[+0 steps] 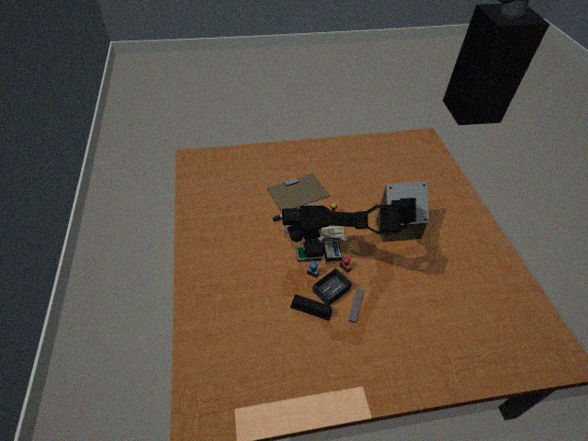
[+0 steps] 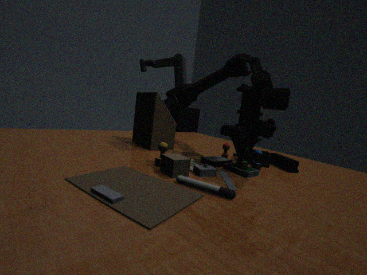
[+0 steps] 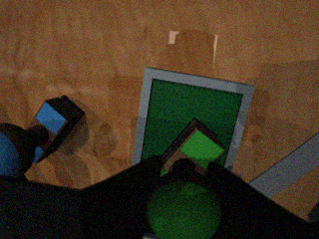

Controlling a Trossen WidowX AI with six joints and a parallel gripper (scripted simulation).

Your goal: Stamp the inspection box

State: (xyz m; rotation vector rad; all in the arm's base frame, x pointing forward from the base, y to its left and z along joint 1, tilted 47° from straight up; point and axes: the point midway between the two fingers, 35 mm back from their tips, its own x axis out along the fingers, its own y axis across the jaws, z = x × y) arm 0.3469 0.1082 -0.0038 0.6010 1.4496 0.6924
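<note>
The green ink pad lies 3 cm below my gripper tip. Also, from my gripper tip: green stamp (right at my gripper tip); red stamp (13 cm behind, 7 cm to the left, 2 cm below); blue stamp (9 cm to the left, 2 cm below).
</note>
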